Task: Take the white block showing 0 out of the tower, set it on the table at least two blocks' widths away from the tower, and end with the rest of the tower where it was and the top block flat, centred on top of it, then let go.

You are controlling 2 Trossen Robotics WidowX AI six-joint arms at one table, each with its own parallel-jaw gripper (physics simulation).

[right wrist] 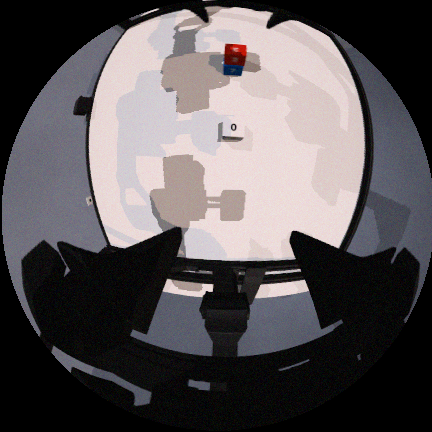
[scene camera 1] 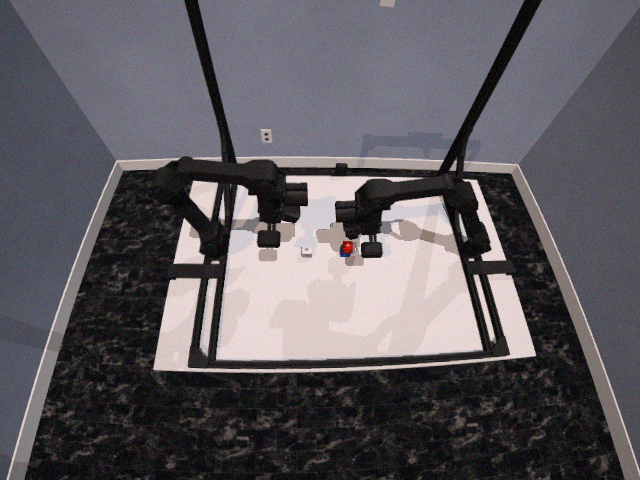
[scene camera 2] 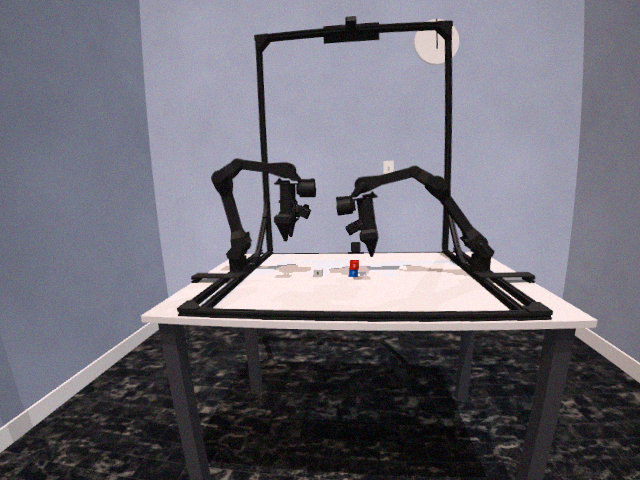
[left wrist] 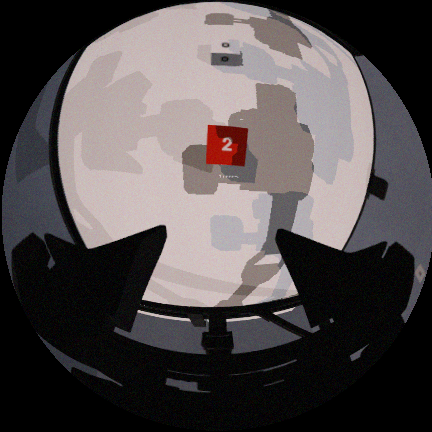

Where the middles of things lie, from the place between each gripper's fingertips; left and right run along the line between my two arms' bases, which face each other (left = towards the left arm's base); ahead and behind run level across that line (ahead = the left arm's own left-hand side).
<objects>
Right now my right hand is 25 cm to the right of the red block showing 2 (left wrist: 225, 144) and 10 cm above it.
Right now my left hand is 6 cm to the left of the red block showing 2 and 4 cm above it.
</objects>
